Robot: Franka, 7 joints.
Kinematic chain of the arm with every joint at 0, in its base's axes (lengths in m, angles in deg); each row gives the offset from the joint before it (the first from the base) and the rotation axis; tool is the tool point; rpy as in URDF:
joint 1: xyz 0 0 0.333 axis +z
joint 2: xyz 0 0 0 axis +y
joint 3: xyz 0 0 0.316 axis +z
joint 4: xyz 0.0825 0 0 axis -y
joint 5: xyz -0.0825 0 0.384 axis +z
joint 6: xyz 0 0 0 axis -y
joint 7: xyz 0.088 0 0 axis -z
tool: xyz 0 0 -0.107 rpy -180 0 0
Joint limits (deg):
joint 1: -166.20..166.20
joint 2: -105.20..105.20
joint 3: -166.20..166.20
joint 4: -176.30..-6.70
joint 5: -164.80..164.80
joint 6: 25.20..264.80
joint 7: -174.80..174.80
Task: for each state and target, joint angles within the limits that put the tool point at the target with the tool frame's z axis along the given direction. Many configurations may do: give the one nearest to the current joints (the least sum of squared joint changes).
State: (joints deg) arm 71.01 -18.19 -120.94 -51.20 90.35 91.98 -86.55
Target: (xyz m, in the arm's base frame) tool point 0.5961 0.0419 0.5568 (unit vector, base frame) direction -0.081 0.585 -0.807
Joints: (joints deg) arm 62.21 31.06 -85.51 -88.17 62.97 72.99 -86.55
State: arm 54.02 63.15 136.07 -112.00 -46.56 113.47 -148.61
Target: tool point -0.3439 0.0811 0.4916 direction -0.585 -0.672 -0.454
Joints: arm 54.71 89.73 115.97 -156.76 -44.09 140.40 -148.61
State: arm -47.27 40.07 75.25 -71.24 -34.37 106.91 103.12
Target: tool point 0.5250 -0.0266 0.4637 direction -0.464 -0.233 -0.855
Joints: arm -71.43 19.32 80.58 -103.01 -26.53 74.83 103.12
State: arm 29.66 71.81 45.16 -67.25 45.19 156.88 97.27
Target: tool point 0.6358 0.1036 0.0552 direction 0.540 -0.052 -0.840
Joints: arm 21.96 59.66 -5.36 -96.62 56.48 190.97 97.27
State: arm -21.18 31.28 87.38 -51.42 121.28 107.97 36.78
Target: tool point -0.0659 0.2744 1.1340 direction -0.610 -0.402 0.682
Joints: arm -25.47 -6.24 103.70 -33.50 152.41 107.69 36.78
